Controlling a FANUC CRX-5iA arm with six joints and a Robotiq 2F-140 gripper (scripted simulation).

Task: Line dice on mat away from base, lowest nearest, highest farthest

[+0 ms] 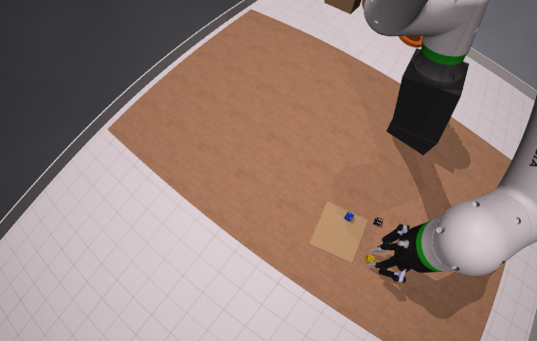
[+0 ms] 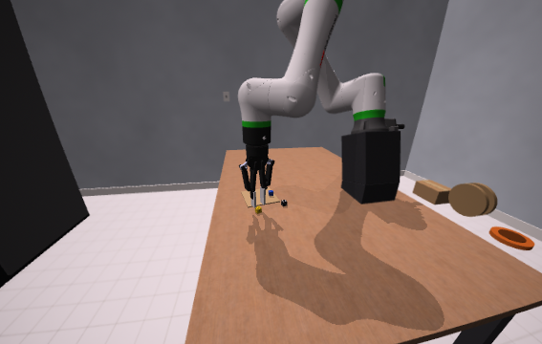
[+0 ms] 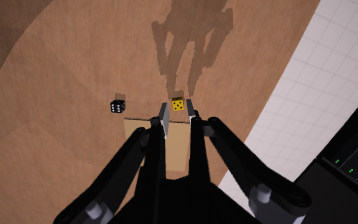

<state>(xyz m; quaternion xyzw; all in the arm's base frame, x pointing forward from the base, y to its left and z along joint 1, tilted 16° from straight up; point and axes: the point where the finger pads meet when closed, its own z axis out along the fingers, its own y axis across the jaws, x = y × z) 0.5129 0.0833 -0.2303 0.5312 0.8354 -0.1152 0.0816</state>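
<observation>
Right now my hand is 6 cm above the yellow die. Round my hand: blue die: 7 cm behind, 12 cm to the right, 5 cm below; tan mat: 1 cm behind, 12 cm to the right, 6 cm below; black die: 11 cm behind, 4 cm to the right, 6 cm below.
</observation>
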